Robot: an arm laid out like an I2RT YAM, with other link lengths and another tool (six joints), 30 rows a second.
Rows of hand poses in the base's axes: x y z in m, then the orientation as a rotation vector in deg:
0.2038 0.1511 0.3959 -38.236 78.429 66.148
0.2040 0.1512 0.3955 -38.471 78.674 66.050
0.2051 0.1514 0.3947 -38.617 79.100 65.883
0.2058 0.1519 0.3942 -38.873 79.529 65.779
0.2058 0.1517 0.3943 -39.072 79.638 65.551
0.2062 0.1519 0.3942 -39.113 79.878 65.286
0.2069 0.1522 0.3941 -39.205 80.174 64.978
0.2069 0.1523 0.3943 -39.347 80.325 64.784
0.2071 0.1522 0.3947 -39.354 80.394 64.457
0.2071 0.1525 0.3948 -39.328 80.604 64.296
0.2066 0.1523 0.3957 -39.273 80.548 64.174
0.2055 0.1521 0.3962 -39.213 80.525 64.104
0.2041 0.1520 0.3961 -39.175 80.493 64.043
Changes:
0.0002 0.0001 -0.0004 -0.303 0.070 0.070
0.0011 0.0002 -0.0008 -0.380 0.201 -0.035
0.0007 0.0005 -0.0005 -0.417 0.201 0.076
0.0000 -0.0002 0.0001 -0.260 -0.081 -0.034
0.0004 0.0002 -0.0001 -0.259 0.046 -0.158
0.0007 0.0003 -0.0001 -0.335 0.054 -0.157
0.0000 0.0001 0.0002 -0.238 -0.016 -0.046
0.0002 -0.0001 0.0004 -0.173 -0.103 -0.214
0.0000 0.0003 0.0001 -0.164 0.091 -0.129
-0.0005 -0.0002 0.0009 0.011 -0.085 -0.113
-0.0011 -0.0002 0.0005 0.017 -0.034 -0.083
-0.0014 -0.0001 -0.0001 0.014 -0.042 -0.063

